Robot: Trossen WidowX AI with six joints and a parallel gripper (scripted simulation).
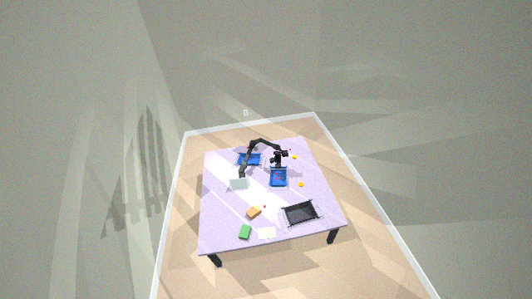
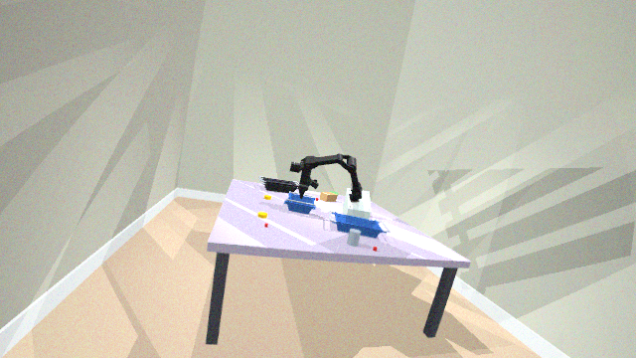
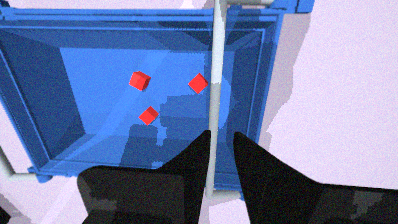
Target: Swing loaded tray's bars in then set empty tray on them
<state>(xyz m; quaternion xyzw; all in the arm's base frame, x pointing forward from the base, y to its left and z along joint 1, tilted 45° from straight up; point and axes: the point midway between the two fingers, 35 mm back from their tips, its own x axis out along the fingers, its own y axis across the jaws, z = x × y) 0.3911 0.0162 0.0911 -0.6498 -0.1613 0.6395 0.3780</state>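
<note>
Right now my gripper tip is 28 cm past the blue tray, 25 cm to the right of it and 4 cm above it. Round my gripper tip: white slab (27 cm behind, 64 cm to the right, 8 cm below); orange block (34 cm behind, 43 cm to the right, 6 cm below); grey cylinder (17 cm behind, 45 cm to the left, 5 cm below).
</note>
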